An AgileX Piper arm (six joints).
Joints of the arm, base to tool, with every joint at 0 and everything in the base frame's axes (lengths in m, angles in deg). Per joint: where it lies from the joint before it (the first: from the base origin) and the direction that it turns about. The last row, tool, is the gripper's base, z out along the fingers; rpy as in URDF.
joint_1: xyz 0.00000 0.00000 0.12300 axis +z
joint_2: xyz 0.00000 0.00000 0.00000 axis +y
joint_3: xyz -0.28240 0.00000 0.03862 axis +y
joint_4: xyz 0.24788 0.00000 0.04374 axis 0.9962 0 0.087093
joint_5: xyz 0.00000 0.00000 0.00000 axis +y
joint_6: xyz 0.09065 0.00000 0.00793 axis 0.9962 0 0.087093
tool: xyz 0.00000 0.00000 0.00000 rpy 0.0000 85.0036 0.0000
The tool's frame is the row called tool.
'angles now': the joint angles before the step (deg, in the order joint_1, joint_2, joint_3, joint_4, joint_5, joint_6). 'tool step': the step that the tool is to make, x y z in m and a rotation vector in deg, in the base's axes. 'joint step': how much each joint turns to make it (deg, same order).
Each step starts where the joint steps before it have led.
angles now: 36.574 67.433 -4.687 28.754 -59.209 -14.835
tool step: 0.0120 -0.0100 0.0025 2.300 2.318 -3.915
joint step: -6.527 0.030 -2.026 -1.979 4.275 2.844
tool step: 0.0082 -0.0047 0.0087 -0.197 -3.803 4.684
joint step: -9.636 -0.002 -1.006 -17.757 -0.195 8.626
